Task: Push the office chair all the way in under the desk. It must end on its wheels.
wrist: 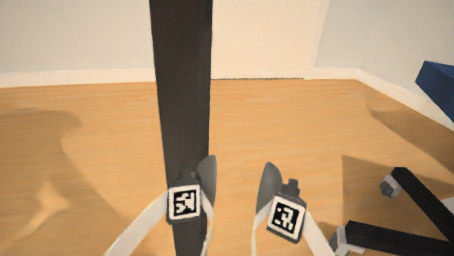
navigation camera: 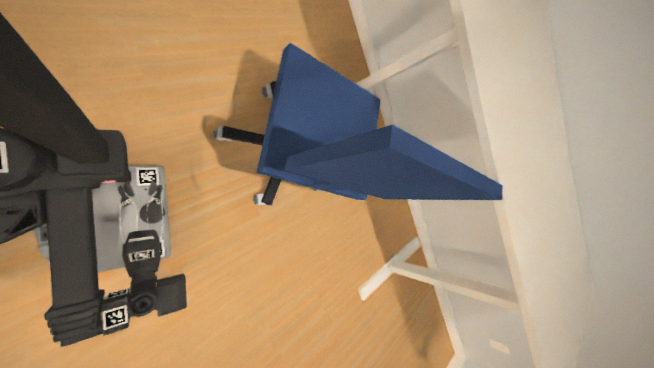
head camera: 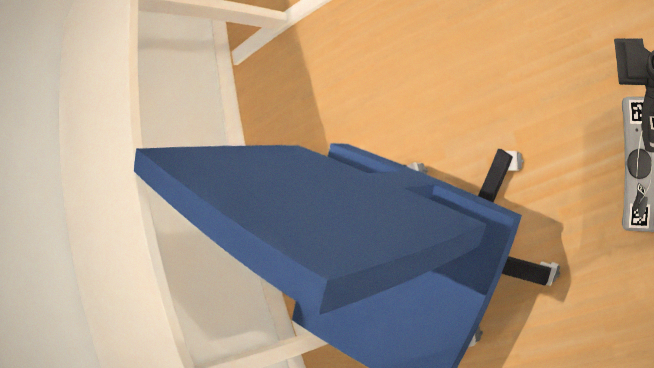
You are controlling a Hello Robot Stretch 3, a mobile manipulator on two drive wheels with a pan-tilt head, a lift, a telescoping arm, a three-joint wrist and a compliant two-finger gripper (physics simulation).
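The blue office chair [head camera: 290,210] [navigation camera: 320,105] stands upright on its wheels, with casters and black legs on the floor. Its backrest is roughly crosswise to the desk's front edge, and the seat shows beside the backrest. In the wrist view, parts of the chair's legs [wrist: 400,237] show at the lower right. The white desk [head camera: 100,175] [navigation camera: 515,125] is along the wall; the backrest top overlaps its front edge in the head view. How far the seat reaches under the top is unclear. My gripper [navigation camera: 141,194] [wrist: 238,176] is open and empty, short of the chair's base.
A desk foot [head camera: 262,37] [navigation camera: 380,280] is on the floor to one side of the chair. The wall [head camera: 25,175] [navigation camera: 610,150] is behind the desk. A dark upright post [wrist: 182,90] rises by the left finger, with a pale door [wrist: 260,40] behind.
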